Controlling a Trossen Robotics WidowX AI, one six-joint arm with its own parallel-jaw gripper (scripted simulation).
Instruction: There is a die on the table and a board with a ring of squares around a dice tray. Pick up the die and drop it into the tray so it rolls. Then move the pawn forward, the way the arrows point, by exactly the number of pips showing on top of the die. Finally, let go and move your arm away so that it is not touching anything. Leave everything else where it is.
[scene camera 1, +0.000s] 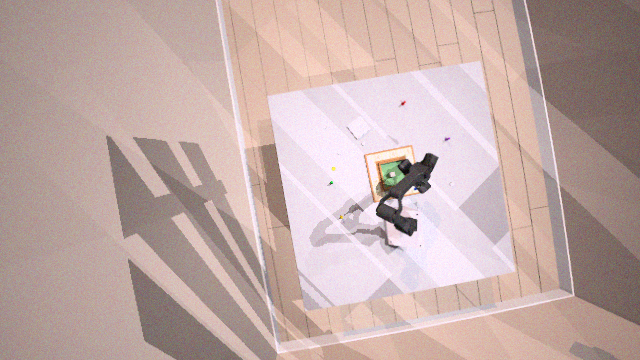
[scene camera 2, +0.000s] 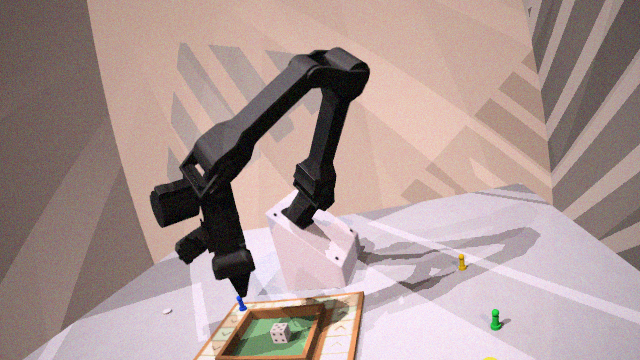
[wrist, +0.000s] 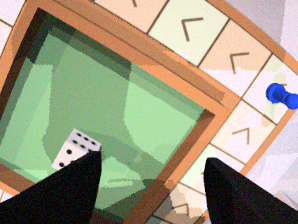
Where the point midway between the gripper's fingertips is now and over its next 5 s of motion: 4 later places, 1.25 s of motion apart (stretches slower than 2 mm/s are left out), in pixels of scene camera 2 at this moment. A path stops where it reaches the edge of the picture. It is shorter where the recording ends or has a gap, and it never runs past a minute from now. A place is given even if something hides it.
My gripper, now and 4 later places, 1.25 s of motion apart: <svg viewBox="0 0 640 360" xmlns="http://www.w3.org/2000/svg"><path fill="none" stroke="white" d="M242 291L233 286L240 305L225 254L180 325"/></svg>
